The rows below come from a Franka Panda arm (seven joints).
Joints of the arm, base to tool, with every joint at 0 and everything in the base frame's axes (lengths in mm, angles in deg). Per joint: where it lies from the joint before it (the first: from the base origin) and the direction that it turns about. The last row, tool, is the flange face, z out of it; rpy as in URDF.
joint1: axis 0 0 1 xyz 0.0 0.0 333.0
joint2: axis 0 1 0 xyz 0.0 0.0 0.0
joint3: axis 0 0 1 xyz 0.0 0.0 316.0
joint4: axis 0 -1 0 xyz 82.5 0.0 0.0
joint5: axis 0 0 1 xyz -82.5 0.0 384.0
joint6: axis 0 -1 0 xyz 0.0 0.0 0.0
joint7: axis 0 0 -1 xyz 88.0 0.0 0.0
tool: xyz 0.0 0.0 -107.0 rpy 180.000 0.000 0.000
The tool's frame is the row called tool.
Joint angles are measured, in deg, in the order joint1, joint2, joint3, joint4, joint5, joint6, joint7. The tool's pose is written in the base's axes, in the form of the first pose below.
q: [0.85, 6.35, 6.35, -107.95, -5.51, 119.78, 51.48]
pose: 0.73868, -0.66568, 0.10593, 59.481; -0.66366, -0.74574, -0.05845, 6.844; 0.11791, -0.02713, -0.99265, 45.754; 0, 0, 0, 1
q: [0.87, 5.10, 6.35, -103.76, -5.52, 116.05, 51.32]
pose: 0.73296, -0.66661, 0.13565, 59.718; -0.66549, -0.74398, -0.06019, 6.816; 0.14104, -0.04616, -0.98893, 49.973; 0, 0, 0, 1
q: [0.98, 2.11, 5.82, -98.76, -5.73, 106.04, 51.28]
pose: 0.72287, -0.68349, 0.10148, 58.098; -0.67877, -0.72989, -0.08081, 6.050; 0.12930, -0.01047, -0.99155, 55.618; 0, 0, 0, 1
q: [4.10, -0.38, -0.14, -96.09, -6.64, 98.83, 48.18]
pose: 0.72300, -0.68798, 0.06284, 56.385; -0.68010, -0.72479, -0.11017, 2.834; 0.12134, 0.03691, -0.99192, 59.199; 0, 0, 0, 1
